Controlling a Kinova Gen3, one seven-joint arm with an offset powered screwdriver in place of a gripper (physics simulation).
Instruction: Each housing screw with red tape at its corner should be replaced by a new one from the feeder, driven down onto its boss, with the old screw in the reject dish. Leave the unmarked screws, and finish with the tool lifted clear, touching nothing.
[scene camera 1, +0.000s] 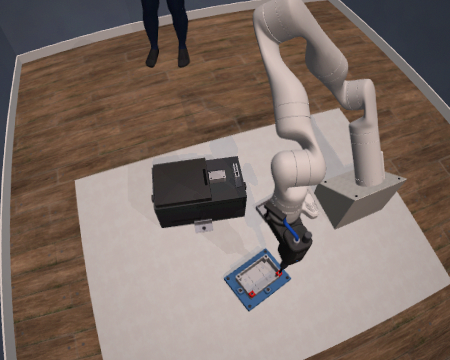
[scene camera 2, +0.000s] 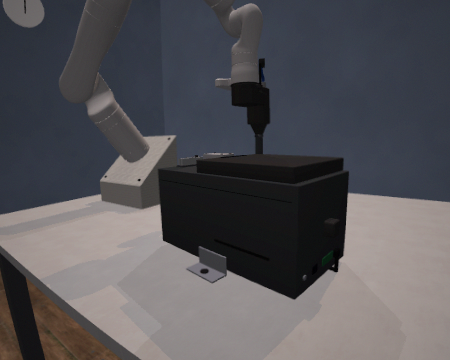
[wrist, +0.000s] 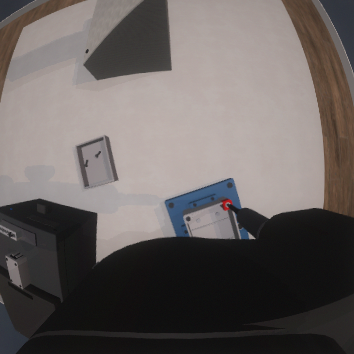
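Where they show: hand, tool point: (scene camera 1: 280, 272) (wrist: 230, 206); arm's base, link origin: (scene camera 1: 369, 181) (scene camera 2: 138, 152).
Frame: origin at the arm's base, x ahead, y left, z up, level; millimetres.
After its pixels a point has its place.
The screwdriver, my gripper (scene camera 1: 281, 271) @[x 391, y 116, z -88 mm] (wrist: 229, 205) @[x 391, y 116, z -88 mm], has its tip at the red-taped corner (scene camera 1: 279, 274) @[x 393, y 120, z -100 mm] (wrist: 226, 203) @[x 389, y 114, z -100 mm] of the grey housing (scene camera 1: 248, 273) @[x 470, y 68, z -137 mm] (wrist: 212, 229) @[x 441, y 94, z -137 mm]. Whether it touches or holds a screw there is too small to tell. A second red-taped corner (scene camera 1: 252, 294) @[x 495, y 140, z -96 mm] shows diagonally nearer the front in scene camera 1. The housing sits on a blue plate (scene camera 1: 249, 303) @[x 508, y 155, z -140 mm] (wrist: 200, 191) @[x 370, y 79, z -140 mm]. An unmarked corner screw (wrist: 188, 218) @[x 405, y 52, z -98 mm] shows in the wrist view. The reject dish (wrist: 112, 160) @[x 296, y -75, z -149 mm] holds two dark screws. The black feeder (scene camera 1: 200, 213) @[x 534, y -158, z -76 mm] (scene camera 2: 225, 210) @[x 519, y -317, z -57 mm] (wrist: 80, 240) @[x 425, y -130, z -81 mm] hides the tip in scene camera 2.
A small metal bracket (scene camera 1: 203, 226) @[x 534, y -145, z -152 mm] (scene camera 2: 213, 271) @[x 497, y -320, z -154 mm] lies beside the feeder. The arm's grey wedge base (scene camera 1: 357, 207) @[x 87, y 57, z -16 mm] (scene camera 2: 125, 192) @[x 43, y -101, z -114 mm] (wrist: 135, 45) @[x 123, y 1, z -65 mm] stands on the white table (scene camera 1: 150, 300) @[x 785, y 22, z -158 mm]. A person's legs (scene camera 1: 167, 25) show behind the table.
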